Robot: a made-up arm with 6 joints.
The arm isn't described. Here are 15 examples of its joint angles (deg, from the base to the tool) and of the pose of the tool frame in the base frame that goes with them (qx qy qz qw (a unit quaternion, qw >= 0); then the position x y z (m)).
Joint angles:
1: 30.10 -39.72 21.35 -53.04 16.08 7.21
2: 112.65 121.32 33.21 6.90 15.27 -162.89
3: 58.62 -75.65 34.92 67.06 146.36 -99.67
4: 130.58 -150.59 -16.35 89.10 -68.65 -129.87
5: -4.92 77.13 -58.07 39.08 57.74 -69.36
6: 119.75 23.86 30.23 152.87 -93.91 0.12
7: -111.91 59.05 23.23 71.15 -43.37 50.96
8: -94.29 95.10 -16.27 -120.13 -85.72 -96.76
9: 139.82 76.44 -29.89 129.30 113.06 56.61
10: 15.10 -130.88 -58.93 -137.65 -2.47 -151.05
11: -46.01 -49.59 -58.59 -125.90 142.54 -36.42
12: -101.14 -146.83 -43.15 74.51 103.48 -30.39
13: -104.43 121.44 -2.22 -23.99 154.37 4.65
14: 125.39 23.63 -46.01 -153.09 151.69 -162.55
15: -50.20 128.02 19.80 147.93 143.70 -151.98
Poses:
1: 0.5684 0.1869 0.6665 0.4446 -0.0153 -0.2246 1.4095
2: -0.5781 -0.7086 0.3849 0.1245 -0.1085 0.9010 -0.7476
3: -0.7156 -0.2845 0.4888 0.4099 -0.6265 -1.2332 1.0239
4: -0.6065 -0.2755 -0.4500 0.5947 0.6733 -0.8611 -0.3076
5: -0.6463 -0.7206 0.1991 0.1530 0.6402 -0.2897 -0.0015
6: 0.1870 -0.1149 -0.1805 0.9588 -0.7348 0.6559 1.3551
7: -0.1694 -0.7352 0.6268 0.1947 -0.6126 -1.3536 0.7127
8: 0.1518 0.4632 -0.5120 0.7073 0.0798 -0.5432 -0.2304
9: 0.3167 -0.0977 -0.7978 0.5036 -0.9264 0.5049 -0.0898
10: 0.2150 -0.2143 -0.1223 0.9449 -0.4270 0.0634 0.1279
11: 0.2563 -0.9407 -0.1082 0.1941 -0.0082 0.2528 0.6149
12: -0.6909 0.1039 -0.3811 0.6055 0.1022 0.9486 -0.0044
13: 0.4068 -0.2252 -0.7637 0.4478 -0.3682 -0.3098 -0.6312
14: -0.5584 -0.0661 -0.8087 0.1726 -0.5147 0.2452 0.6266
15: -0.0650 -0.4638 -0.3973 0.7892 0.6295 -0.4283 -0.8945
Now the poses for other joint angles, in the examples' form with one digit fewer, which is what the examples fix.
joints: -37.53 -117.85 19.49 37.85 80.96 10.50
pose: -0.482 -0.803 0.073 0.344 -1.271 0.642 0.121
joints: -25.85 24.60 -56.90 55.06 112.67 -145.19
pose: -0.619 -0.459 -0.546 0.330 0.552 -0.464 0.672
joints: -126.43 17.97 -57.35 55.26 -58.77 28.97
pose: -0.489 -0.729 0.278 0.390 -0.554 -0.503 0.761
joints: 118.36 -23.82 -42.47 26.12 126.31 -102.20
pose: 0.239 -0.327 -0.686 0.605 0.115 0.267 1.115
